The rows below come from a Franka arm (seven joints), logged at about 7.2 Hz.
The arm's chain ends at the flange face. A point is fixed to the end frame.
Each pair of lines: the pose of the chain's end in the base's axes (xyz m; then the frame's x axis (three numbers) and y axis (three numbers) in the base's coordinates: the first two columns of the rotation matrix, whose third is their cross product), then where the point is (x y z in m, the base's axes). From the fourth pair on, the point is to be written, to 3 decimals.
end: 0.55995 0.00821 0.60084 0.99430 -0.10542 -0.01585 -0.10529 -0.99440 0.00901
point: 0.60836 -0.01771 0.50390
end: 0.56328 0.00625 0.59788 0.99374 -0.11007 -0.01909 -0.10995 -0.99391 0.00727
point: 0.61127 -0.01969 0.50074
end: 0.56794 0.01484 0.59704 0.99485 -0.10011 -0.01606 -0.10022 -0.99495 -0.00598
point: 0.61660 -0.00938 0.49979
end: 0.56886 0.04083 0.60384 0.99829 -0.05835 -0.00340 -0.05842 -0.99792 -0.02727
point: 0.620 0.021 0.507
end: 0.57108 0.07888 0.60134 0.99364 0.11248 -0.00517 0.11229 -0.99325 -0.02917
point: 0.625 0.068 0.504
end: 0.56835 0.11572 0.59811 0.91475 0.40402 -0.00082 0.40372 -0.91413 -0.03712
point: 0.623 0.122 0.501
